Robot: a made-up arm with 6 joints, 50 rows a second.
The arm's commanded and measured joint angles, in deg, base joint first. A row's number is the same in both.
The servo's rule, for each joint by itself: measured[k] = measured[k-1] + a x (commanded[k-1-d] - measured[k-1]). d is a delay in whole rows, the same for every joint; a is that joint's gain. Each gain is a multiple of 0.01, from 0.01 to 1. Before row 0 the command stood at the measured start. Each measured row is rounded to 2 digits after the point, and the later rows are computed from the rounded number. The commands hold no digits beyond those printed.
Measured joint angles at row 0:
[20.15 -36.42 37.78 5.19 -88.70 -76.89]
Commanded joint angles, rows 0 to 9:
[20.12 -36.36 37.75 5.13 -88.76 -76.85]
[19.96 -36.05 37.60 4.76 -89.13 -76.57]
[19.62 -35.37 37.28 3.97 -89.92 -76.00]
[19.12 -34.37 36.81 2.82 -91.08 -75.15]
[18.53 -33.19 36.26 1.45 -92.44 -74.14]
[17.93 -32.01 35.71 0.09 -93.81 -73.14]
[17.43 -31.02 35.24 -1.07 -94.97 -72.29]
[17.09 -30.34 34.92 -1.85 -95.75 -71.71]
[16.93 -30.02 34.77 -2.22 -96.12 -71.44]
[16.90 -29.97 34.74 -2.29 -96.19 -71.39]
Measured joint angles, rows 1 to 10:
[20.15 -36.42 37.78 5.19 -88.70 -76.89]
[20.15 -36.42 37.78 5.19 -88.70 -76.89]
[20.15 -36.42 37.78 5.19 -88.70 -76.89]
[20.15 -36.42 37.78 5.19 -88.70 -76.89]
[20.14 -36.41 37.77 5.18 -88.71 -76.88]
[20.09 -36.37 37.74 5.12 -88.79 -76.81]
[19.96 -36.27 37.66 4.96 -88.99 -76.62]
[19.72 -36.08 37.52 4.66 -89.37 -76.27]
[19.39 -35.79 37.31 4.21 -89.92 -75.76]
[18.98 -35.41 37.04 3.63 -90.62 -75.13]
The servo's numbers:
d 4
a 0.28 0.10 0.17 0.14 0.18 0.24

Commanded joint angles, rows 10 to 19:
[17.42 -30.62 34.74 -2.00 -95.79 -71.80]
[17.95 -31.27 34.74 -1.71 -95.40 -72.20]
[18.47 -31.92 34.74 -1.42 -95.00 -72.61]
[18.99 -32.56 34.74 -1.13 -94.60 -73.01]
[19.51 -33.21 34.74 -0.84 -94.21 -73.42]
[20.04 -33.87 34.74 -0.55 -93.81 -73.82]
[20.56 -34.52 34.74 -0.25 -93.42 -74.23]
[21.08 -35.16 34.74 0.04 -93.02 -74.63]
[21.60 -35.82 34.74 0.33 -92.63 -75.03]
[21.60 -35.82 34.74 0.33 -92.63 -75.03]
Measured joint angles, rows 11 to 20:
[18.55 -34.97 36.73 2.97 -91.40 -74.45]
[18.14 -34.51 36.42 2.30 -92.18 -73.79]
[17.80 -34.06 36.14 1.67 -92.89 -73.23]
[17.55 -33.65 35.90 1.12 -93.48 -72.79]
[17.51 -33.35 35.70 0.68 -93.90 -72.55]
[17.63 -33.14 35.54 0.35 -94.17 -72.47]
[17.87 -33.02 35.40 0.10 -94.32 -72.50]
[18.18 -32.97 35.29 -0.07 -94.37 -72.62]
[18.55 -32.99 35.20 -0.18 -94.34 -72.81]
[18.97 -33.08 35.12 -0.23 -94.24 -73.05]

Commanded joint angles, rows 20 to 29:
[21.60 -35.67 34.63 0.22 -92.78 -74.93]
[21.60 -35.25 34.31 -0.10 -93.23 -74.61]
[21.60 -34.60 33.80 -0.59 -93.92 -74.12]
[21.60 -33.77 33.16 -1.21 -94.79 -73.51]
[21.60 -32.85 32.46 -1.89 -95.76 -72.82]
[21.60 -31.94 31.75 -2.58 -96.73 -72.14]
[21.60 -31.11 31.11 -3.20 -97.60 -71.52]
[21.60 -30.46 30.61 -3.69 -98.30 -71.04]
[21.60 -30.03 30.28 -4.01 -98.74 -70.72]
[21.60 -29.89 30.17 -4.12 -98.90 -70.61]
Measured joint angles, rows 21 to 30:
[19.42 -33.22 35.06 -0.23 -94.09 -73.33]
[19.88 -33.41 35.01 -0.19 -93.90 -73.64]
[20.36 -33.65 34.96 -0.12 -93.67 -73.97]
[20.71 -33.87 34.92 -0.06 -93.48 -74.22]
[20.96 -34.05 34.87 -0.02 -93.35 -74.39]
[21.14 -34.17 34.77 -0.03 -93.33 -74.44]
[21.27 -34.21 34.61 -0.11 -93.44 -74.36]
[21.36 -34.17 34.36 -0.26 -93.68 -74.16]
[21.43 -34.04 34.04 -0.49 -94.05 -73.84]
[21.48 -33.83 33.65 -0.78 -94.53 -73.43]

